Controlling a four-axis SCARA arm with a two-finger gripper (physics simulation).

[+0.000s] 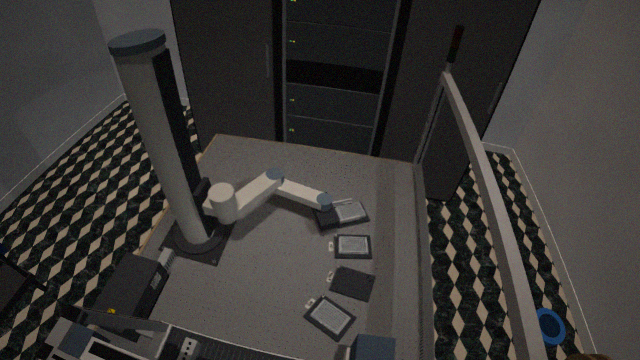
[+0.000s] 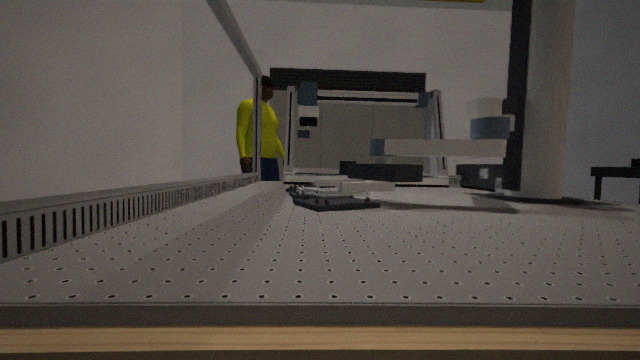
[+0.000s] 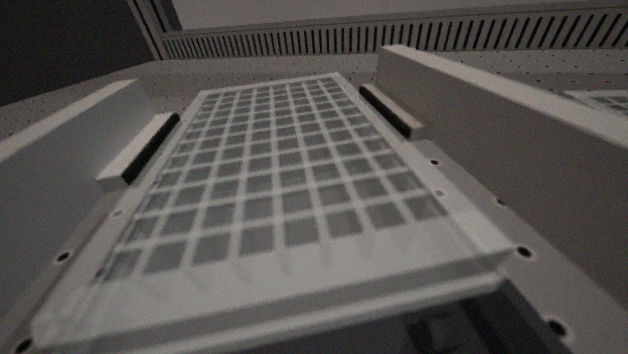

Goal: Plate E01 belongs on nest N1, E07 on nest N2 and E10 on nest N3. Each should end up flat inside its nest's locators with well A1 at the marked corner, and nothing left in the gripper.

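An out nest (image 1: 351, 283) is there for me to see, and so is a gridded plate (image 3: 278, 210). I also see my own gripper (image 2: 327, 185).
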